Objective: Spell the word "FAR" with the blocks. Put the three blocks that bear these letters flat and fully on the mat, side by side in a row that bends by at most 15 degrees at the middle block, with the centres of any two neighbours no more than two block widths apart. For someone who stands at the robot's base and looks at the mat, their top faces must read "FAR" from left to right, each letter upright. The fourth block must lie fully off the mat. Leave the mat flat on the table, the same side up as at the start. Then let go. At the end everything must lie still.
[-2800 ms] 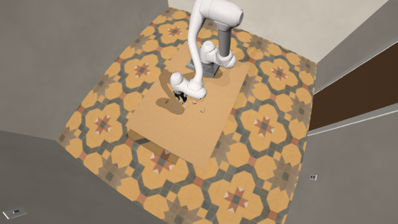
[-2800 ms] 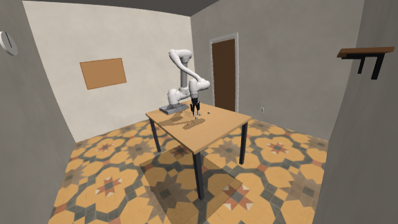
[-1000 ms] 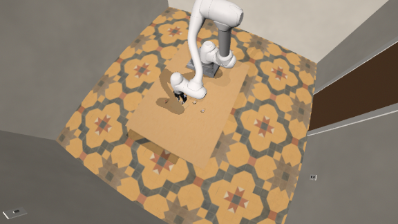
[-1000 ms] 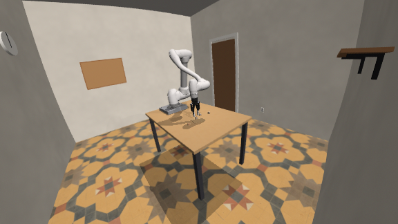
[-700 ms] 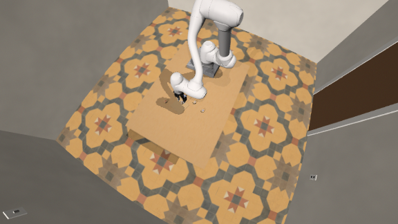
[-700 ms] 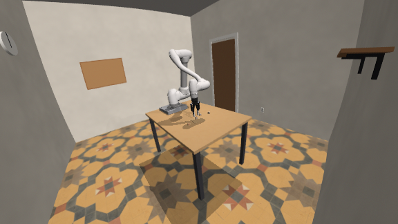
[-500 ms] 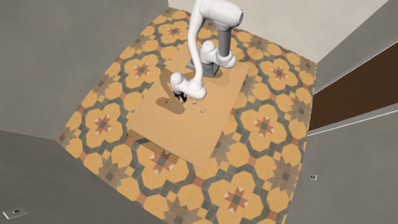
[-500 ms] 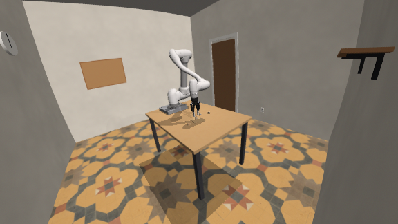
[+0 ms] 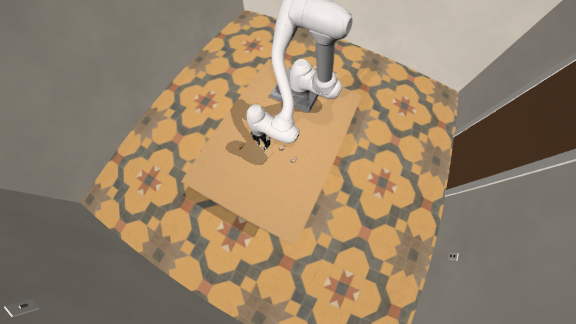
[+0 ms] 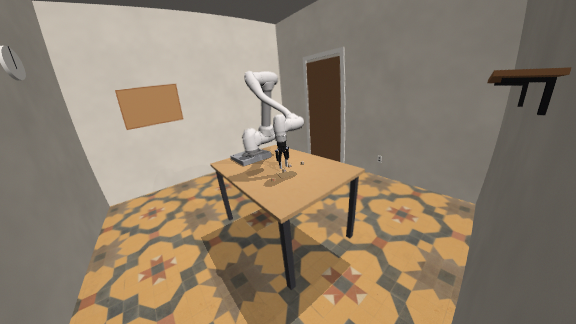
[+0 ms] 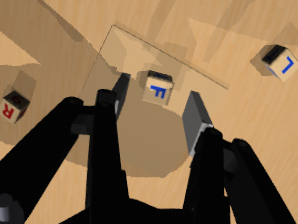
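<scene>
Now: the tan mat 40 mm ahead of my hand, 20 mm to the right of it and 70 mm below it. From my hand the other things lie so: R block: 40 mm ahead, 170 mm to the right, 60 mm below.
</scene>
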